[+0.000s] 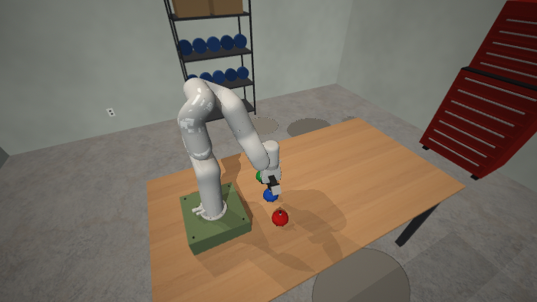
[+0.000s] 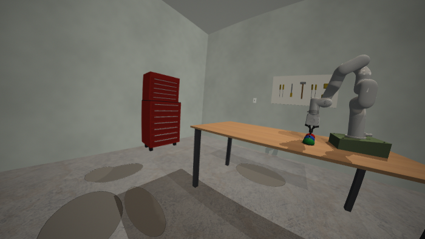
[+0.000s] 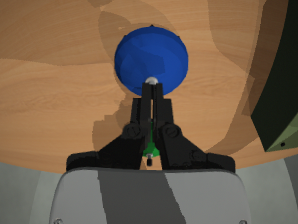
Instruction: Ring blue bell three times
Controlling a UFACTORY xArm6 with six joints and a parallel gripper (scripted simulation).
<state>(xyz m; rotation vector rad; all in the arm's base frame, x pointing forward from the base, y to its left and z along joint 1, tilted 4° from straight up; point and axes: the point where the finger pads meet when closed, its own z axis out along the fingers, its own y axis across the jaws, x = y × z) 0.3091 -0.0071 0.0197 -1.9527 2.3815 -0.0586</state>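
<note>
Right now the blue bell is 5 cm below my hand. From my hand the other things lie so: red bell 15 cm to the right, 5 cm below, 3 cm behind; then green bell 15 cm to the left, 5 cm below, 3 cm ahead.
</note>
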